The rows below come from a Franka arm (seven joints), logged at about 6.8 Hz.
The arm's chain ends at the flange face. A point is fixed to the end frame.
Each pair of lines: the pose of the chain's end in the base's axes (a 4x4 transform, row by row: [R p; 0 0 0 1], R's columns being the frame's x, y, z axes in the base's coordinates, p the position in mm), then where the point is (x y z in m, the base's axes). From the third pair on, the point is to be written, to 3 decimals.
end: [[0.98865 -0.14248 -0.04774 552.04], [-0.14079 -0.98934 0.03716 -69.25], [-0.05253 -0.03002 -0.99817 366.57], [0 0 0 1]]
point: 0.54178 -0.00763 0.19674
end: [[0.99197 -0.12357 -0.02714 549.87], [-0.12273 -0.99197 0.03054 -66.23], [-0.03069 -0.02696 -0.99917 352.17], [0 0 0 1]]
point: 0.54210 -0.00579 0.18178
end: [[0.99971 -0.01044 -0.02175 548.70], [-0.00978 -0.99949 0.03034 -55.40], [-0.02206 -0.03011 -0.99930 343.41], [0 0 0 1]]
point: 0.536 0.004 0.173
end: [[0.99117 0.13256 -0.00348 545.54], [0.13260 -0.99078 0.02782 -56.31], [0.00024 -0.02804 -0.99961 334.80], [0 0 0 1]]
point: 0.528 0.001 0.164
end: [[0.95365 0.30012 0.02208 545.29], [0.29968 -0.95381 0.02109 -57.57], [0.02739 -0.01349 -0.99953 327.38], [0 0 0 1]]
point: 0.523 -0.005 0.156
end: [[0.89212 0.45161 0.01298 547.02], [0.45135 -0.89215 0.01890 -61.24], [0.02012 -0.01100 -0.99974 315.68], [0 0 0 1]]
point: 0.516 -0.014 0.144
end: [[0.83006 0.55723 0.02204 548.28], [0.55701 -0.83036 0.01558 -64.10], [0.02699 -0.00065 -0.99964 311.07], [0 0 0 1]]
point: 0.514 -0.022 0.139
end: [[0.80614 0.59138 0.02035 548.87], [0.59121 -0.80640 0.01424 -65.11], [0.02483 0.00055 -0.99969 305.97], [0 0 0 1]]
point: 0.512 -0.025 0.133
